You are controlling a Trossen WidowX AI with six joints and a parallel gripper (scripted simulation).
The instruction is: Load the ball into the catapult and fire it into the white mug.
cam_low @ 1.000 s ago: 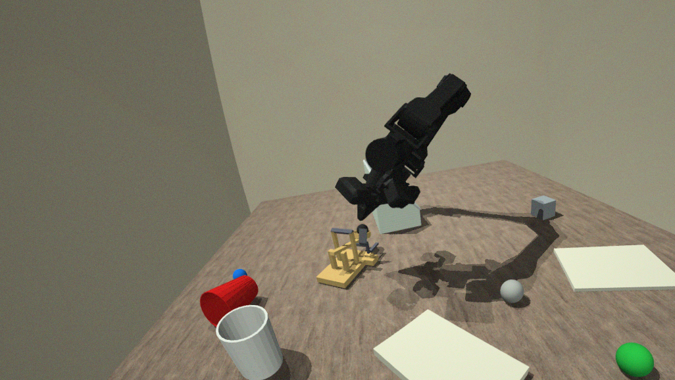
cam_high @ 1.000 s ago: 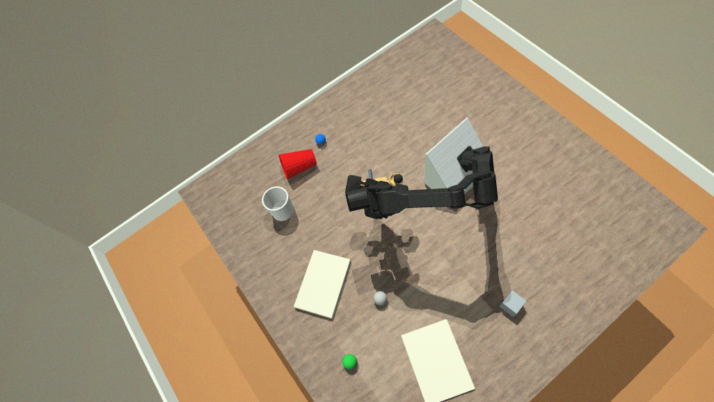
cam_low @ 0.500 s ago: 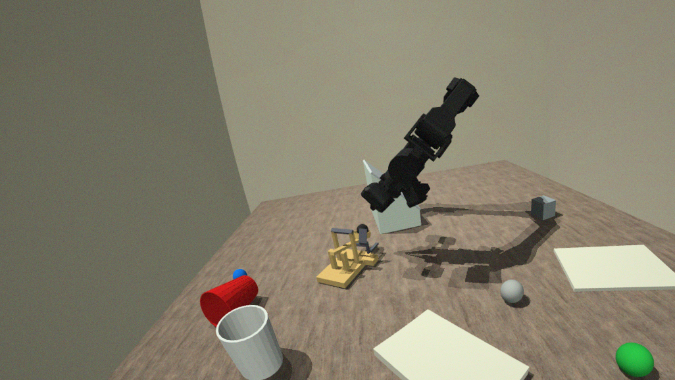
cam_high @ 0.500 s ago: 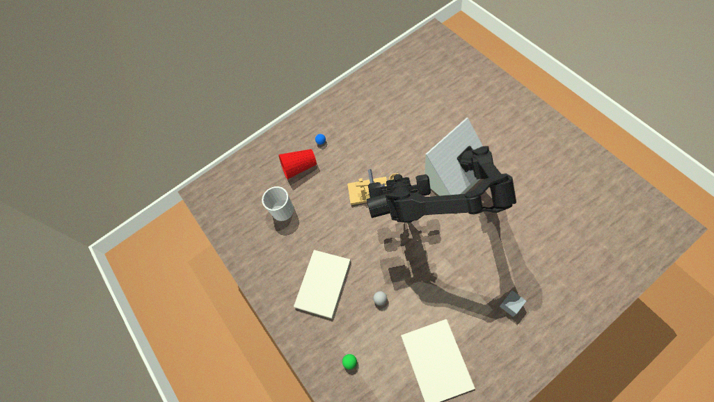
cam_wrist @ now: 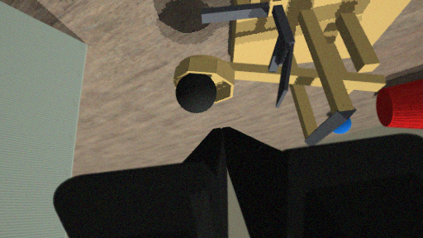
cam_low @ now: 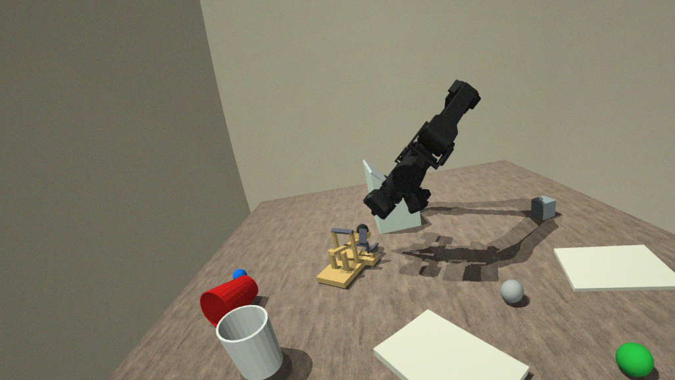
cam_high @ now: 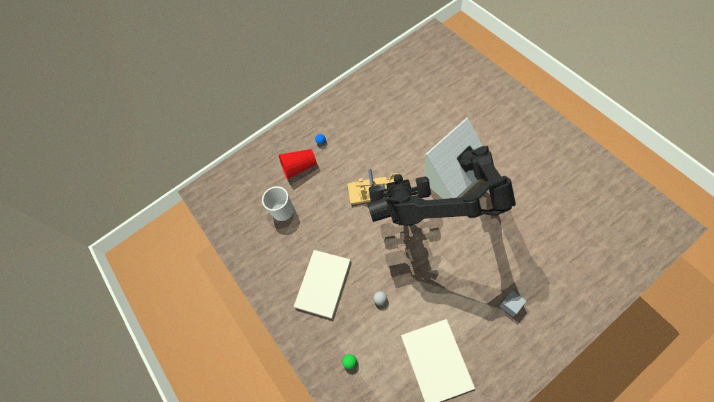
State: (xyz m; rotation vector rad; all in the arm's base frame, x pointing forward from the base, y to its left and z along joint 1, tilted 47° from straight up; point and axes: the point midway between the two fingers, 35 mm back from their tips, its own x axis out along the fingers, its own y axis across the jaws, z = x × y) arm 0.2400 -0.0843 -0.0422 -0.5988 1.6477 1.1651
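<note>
The black ball is 40 mm behind my gripper tip, 30 mm to the right of it and 50 mm below it. From my gripper tip the other things lie so: blue ball 20 mm ahead, 380 mm to the right, 100 mm below; wooden catapult 20 mm ahead, 60 mm to the right, 60 mm below; grey ball 290 mm ahead, 210 mm to the left, 90 mm below.
</note>
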